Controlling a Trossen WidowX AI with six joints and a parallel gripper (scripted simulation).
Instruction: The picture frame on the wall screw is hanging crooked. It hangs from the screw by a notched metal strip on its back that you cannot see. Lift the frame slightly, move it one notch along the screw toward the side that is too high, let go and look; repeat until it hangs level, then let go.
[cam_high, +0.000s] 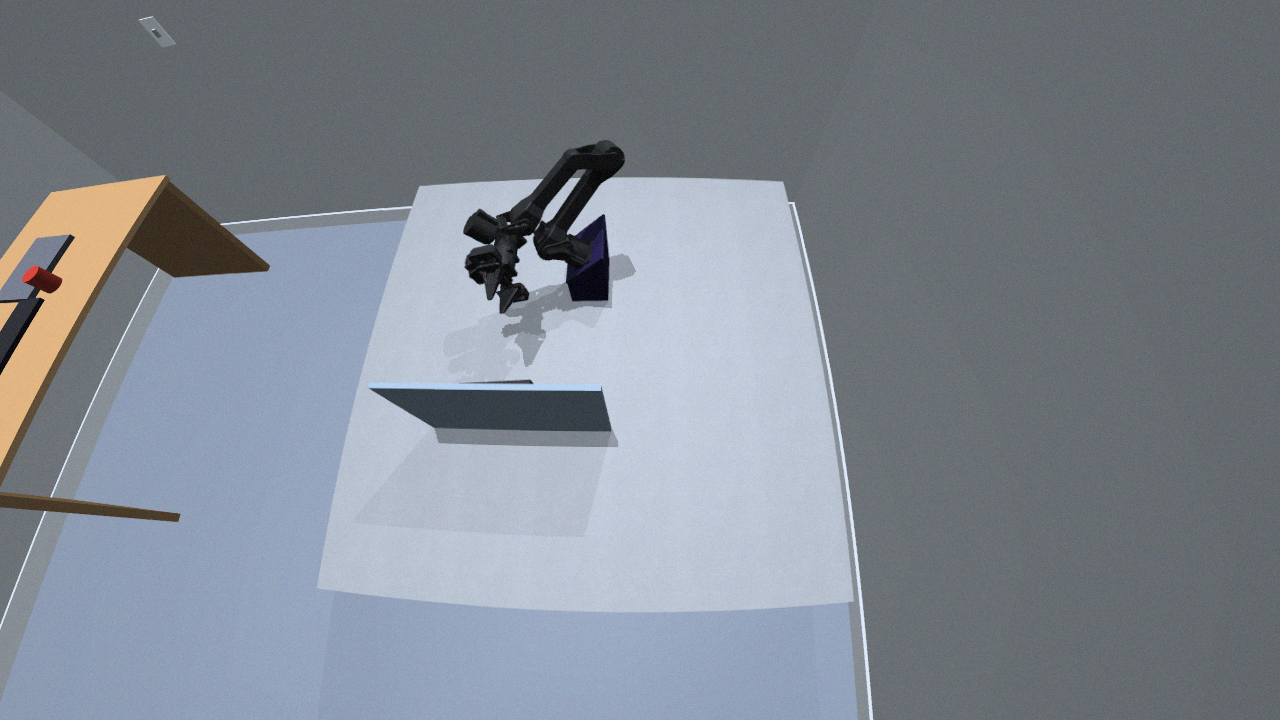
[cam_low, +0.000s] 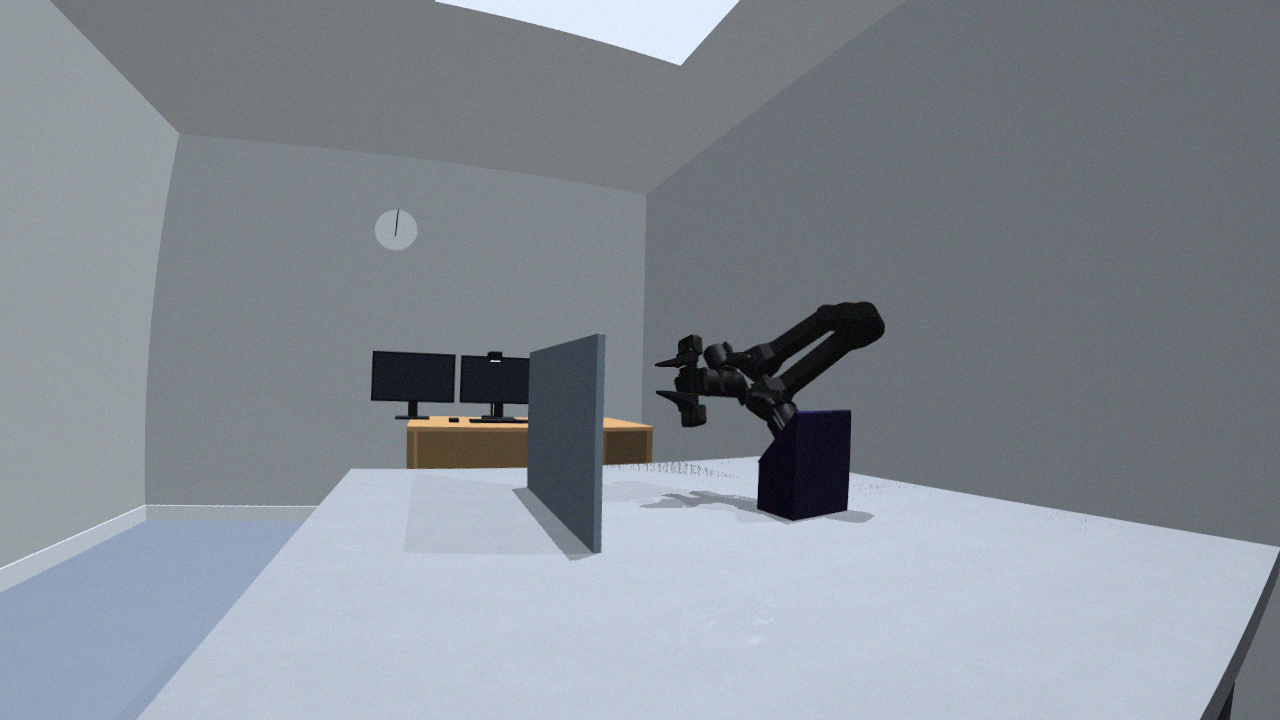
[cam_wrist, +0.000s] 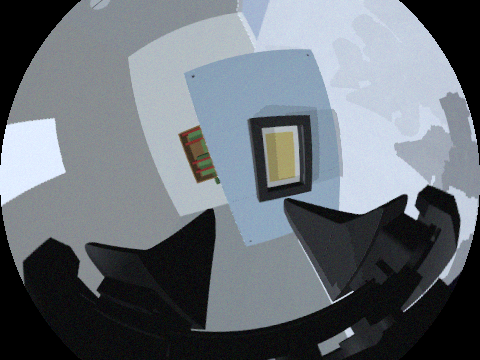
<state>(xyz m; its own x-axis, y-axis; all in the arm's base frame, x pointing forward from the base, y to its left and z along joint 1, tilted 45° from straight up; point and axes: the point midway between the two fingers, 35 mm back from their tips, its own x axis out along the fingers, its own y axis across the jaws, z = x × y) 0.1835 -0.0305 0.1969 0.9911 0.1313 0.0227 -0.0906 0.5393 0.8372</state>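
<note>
Now: the picture frame 190 mm ahead of my gripper tip, 90 mm below it and 30 mm to the left of it. From my gripper tip the other things lie so: wall panel (200 mm ahead, 100 mm below, 20 mm to the left).
</note>
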